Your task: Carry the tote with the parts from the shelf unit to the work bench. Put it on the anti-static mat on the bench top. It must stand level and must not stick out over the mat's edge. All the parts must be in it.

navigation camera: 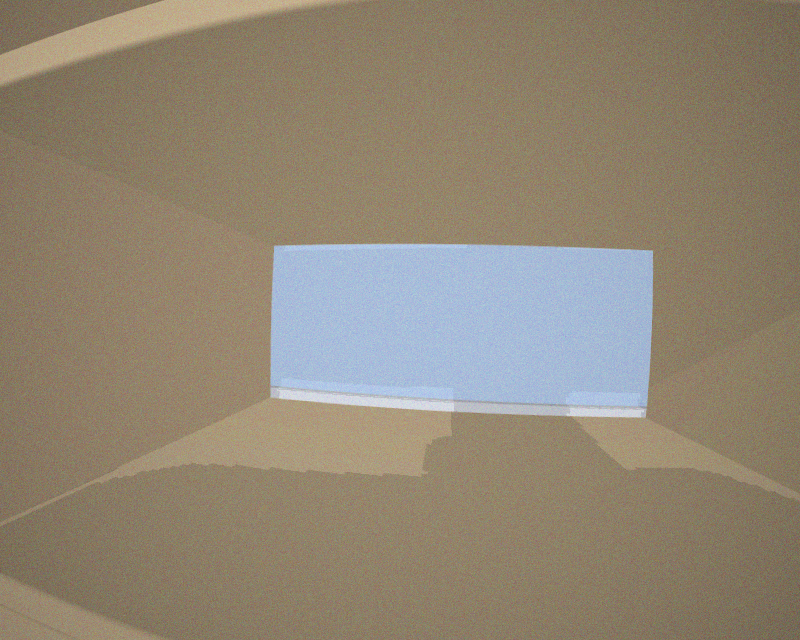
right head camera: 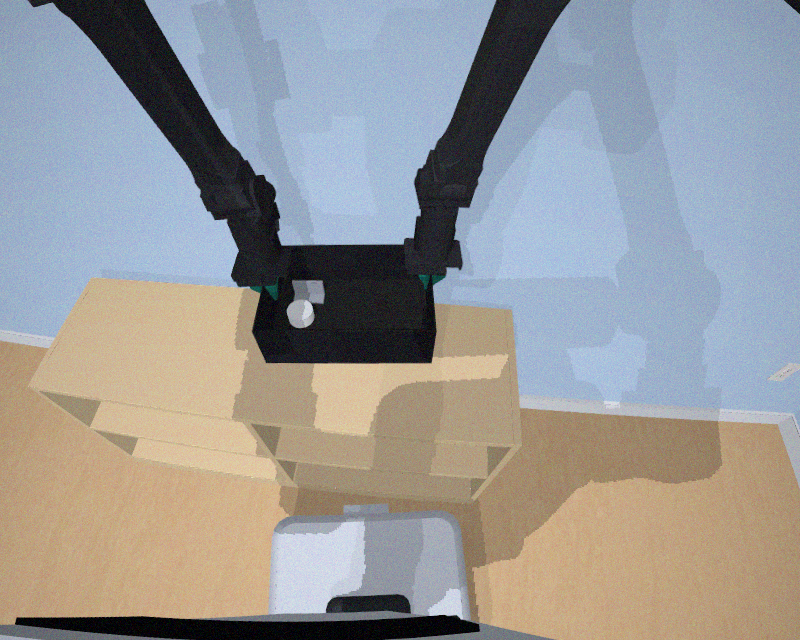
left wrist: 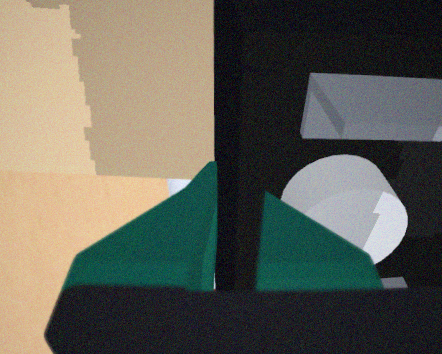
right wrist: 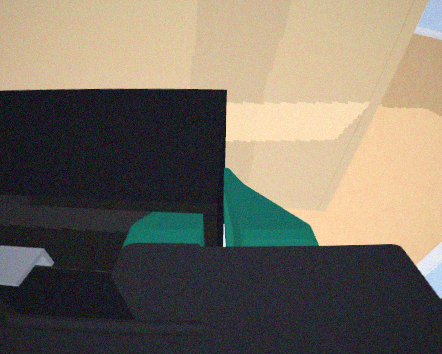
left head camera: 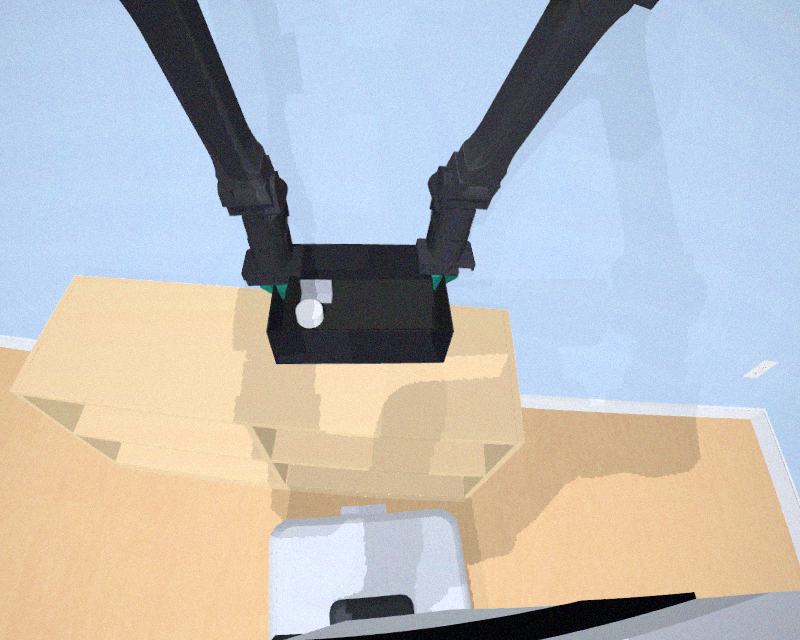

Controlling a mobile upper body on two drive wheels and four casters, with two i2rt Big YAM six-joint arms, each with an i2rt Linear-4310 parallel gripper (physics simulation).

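Frame: origin at the left arm's base, x ahead, y left, z up, level; centimetres.
Seen in the pictures: left gripper, fingertip midpoint: [right head camera: 275, 297] [left wrist: 222, 176] [left head camera: 282, 297]; right gripper, fingertip midpoint: [right head camera: 426, 287] [left head camera: 435, 287].
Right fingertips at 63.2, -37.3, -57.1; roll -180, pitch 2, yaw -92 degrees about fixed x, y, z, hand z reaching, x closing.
A point is followed by its place in that frame, as x, y, z.
The black tote [left head camera: 360, 311] @[59.7, -22.5, -59.6] hangs a little above the top of the tan shelf unit [left head camera: 366, 406] @[49.0, -23.5, -80.0], held level between my two grippers. A grey block [left head camera: 316, 291] @[64.2, -14.0, -58.7] and a white cylinder [left head camera: 309, 314] @[57.6, -12.9, -57.3] lie in its left end. My left gripper [left head camera: 273, 286] @[62.1, -7.7, -57.6] is shut on the tote's left wall. In the left wrist view its green fingers [left wrist: 237, 182] @[62.1, -7.7, -57.6] stand on either side of that wall, with the block [left wrist: 353, 107] @[64.9, -11.7, -56.9] and the cylinder [left wrist: 342, 200] @[60.7, -12.2, -57.4] just inside. My right gripper [left head camera: 442, 280] @[63.2, -37.3, -57.1] is shut on the tote's right wall, as the right wrist view [right wrist: 219, 200] @[66.7, -37.6, -51.1] shows.
The shelf unit's lower boards [left head camera: 379, 470] @[42.0, -27.1, -107.0] step out towards me below the tote. My own grey base [left head camera: 366, 565] @[18.5, -22.1, -115.0] stands right in front of it. A pale blue wall [left head camera: 398, 95] @[82.1, -29.2, -27.1] rises behind. The navigation view looks through a shelf bay at that wall [navigation camera: 461, 324] @[81.3, -33.7, -120.2].
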